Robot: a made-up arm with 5 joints. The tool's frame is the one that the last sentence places.
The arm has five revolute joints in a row. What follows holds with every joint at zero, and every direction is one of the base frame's. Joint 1 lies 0.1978 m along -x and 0.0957 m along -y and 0.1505 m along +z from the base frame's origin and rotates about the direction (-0.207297, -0.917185, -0.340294), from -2.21 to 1.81 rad. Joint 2 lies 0.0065 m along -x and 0.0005 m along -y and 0.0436 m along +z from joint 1 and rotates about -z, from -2.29 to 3.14 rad. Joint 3 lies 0.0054 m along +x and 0.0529 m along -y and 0.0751 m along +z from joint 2 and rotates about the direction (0.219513, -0.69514, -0.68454), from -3.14 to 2.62 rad. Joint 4 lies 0.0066 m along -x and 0.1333 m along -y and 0.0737 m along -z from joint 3 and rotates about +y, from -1.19 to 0.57 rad. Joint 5 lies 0.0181 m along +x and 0.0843 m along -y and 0.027 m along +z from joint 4 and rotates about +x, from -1.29 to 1.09 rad. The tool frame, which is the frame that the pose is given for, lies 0.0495 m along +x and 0.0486 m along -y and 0.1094 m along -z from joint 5; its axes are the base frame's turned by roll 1.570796, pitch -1.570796 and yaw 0 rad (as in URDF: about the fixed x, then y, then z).
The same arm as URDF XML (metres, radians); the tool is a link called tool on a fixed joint. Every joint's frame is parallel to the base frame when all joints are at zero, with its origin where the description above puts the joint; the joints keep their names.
<robot name="arm">
  <link name="base_link"/>
  <link name="link1"/>
  <link name="link2"/>
  <link name="link3"/>
  <link name="link4"/>
  <link name="link5"/>
  <link name="tool"/>
  <joint name="joint 1" type="revolute">
    <parent link="base_link"/>
    <child link="link1"/>
    <origin xyz="-0.1978 -0.0957 0.1505" rpy="0.0000 0.0000 0.0000"/>
    <axis xyz="-0.207297 -0.917185 -0.340294"/>
    <limit lower="-2.2100" upper="1.8100"/>
  </joint>
  <joint name="joint 2" type="revolute">
    <parent link="link1"/>
    <child link="link2"/>
    <origin xyz="-0.0065 -0.0005 0.0436" rpy="0.0000 0.0000 0.0000"/>
    <axis xyz="0 0 -1"/>
    <limit lower="-2.2900" upper="3.1400"/>
  </joint>
  <joint name="joint 3" type="revolute">
    <parent link="link2"/>
    <child link="link3"/>
    <origin xyz="0.0054 -0.0529 0.0751" rpy="0.0000 0.0000 0.0000"/>
    <axis xyz="0.219513 -0.69514 -0.68454"/>
    <limit lower="-3.1400" upper="2.6200"/>
  </joint>
  <joint name="joint 4" type="revolute">
    <parent link="link3"/>
    <child link="link4"/>
    <origin xyz="-0.0066 -0.1333 -0.0737" rpy="0.0000 0.0000 0.0000"/>
    <axis xyz="0 1 0"/>
    <limit lower="-1.1900" upper="0.5700"/>
  </joint>
  <joint name="joint 5" type="revolute">
    <parent link="link4"/>
    <child link="link5"/>
    <origin xyz="0.0181 -0.0843 0.0270" rpy="0.0000 0.0000 0.0000"/>
    <axis xyz="1 0 0"/>
    <limit lower="-1.2900" upper="1.0900"/>
  </joint>
  <joint name="tool_joint" type="fixed">
    <parent link="link5"/>
    <child link="tool"/>
    <origin xyz="0.0495 -0.0486 -0.1094" rpy="1.5708 -1.5708 0.0000"/>
  </joint>
</robot>

